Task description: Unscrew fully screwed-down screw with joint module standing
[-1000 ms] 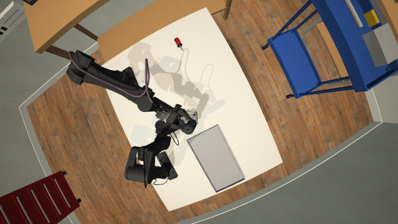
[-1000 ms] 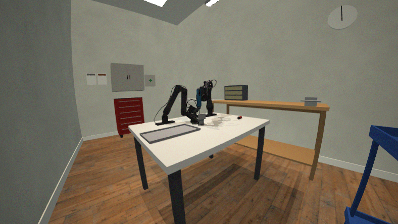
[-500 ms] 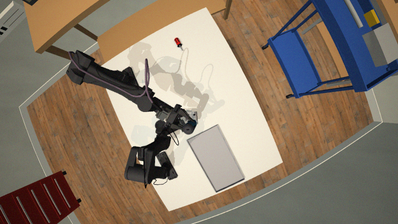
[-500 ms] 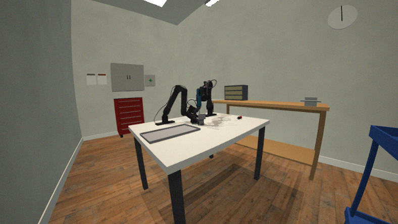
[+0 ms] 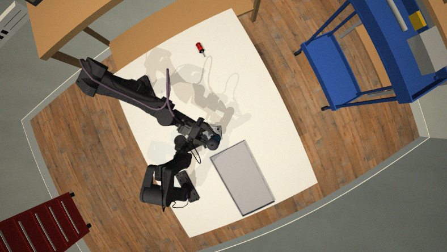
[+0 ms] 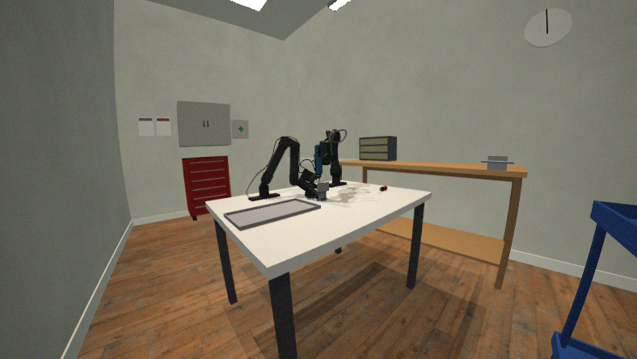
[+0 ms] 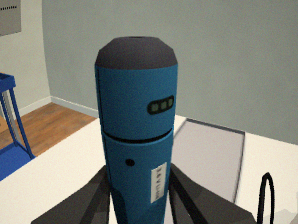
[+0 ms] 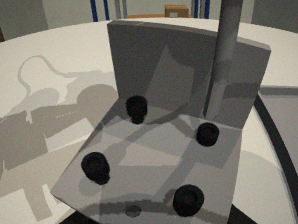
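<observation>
My right gripper is now 50 mm below the grey bracket. From my right hand the other things lie so: flat grey tray 320 mm to the right, 40 mm ahead, 20 mm below; then red-handled screwdriver 470 mm to the left, 110 mm ahead, 10 mm below.
</observation>
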